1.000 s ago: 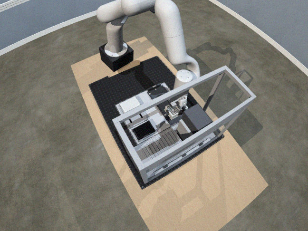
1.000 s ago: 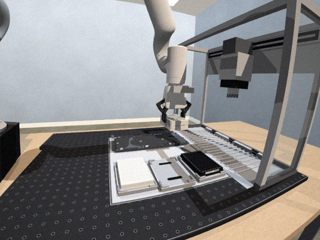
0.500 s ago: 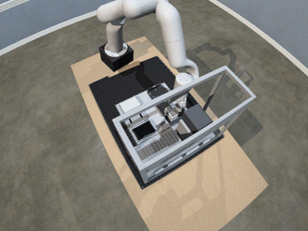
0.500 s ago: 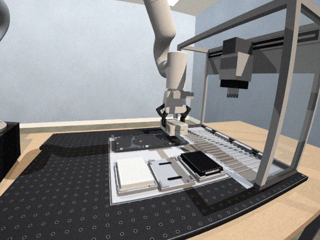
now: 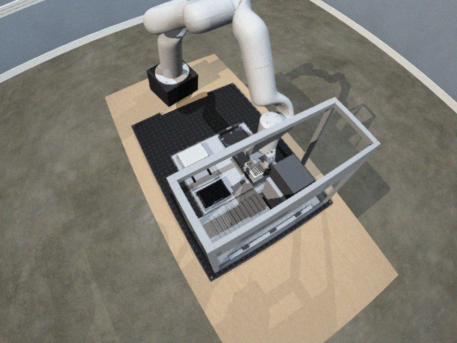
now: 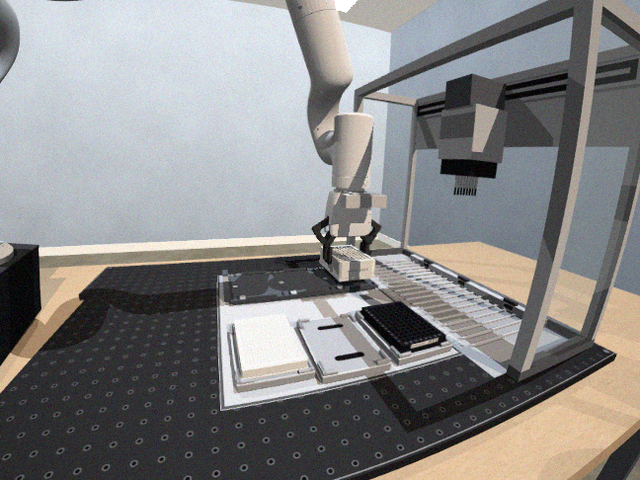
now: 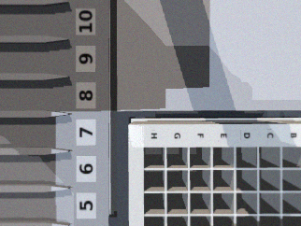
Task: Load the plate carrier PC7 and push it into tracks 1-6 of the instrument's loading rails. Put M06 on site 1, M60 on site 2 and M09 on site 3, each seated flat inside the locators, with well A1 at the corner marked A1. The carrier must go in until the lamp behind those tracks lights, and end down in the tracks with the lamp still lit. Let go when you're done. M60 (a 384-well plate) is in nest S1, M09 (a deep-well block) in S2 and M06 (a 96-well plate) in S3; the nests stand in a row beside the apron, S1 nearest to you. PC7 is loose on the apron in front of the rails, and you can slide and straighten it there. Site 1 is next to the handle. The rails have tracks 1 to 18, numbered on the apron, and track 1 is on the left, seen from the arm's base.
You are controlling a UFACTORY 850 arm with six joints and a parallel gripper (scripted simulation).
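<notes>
The dark carrier PC7 is 11 cm behind my hand and 4 cm below it. The rest, counted from my hand: black 96-well plate M06: 24 cm to the right, 4 cm below, 1 cm behind; then frame post: 19 cm above, 17 cm to the left, 10 cm ahead; then white 96-well plate: 1 cm below.
</notes>
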